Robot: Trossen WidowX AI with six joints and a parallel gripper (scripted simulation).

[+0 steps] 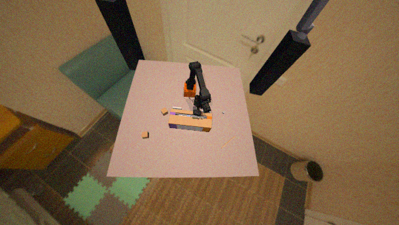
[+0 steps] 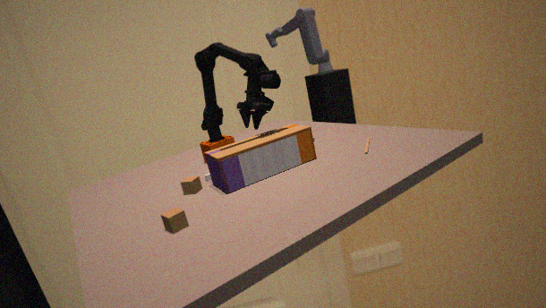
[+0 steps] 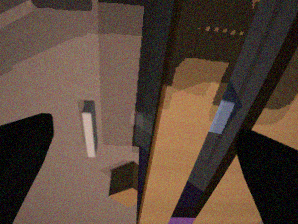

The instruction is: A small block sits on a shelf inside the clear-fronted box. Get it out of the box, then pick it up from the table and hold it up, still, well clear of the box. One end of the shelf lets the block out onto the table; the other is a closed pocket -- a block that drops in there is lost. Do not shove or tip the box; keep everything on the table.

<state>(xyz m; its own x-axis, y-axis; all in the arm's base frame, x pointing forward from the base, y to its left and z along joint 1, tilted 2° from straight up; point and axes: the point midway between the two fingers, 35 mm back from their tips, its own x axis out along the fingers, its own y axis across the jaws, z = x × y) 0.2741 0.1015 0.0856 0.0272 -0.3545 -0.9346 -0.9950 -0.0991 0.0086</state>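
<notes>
Now: gripper tip 10 cm above the box, 4 cm short of it and 2 cm to the left of it. The rest, counted from my gripper tip: thin wooden stick: 39 cm to the left, 19 cm ahead, 16 cm below.
</notes>
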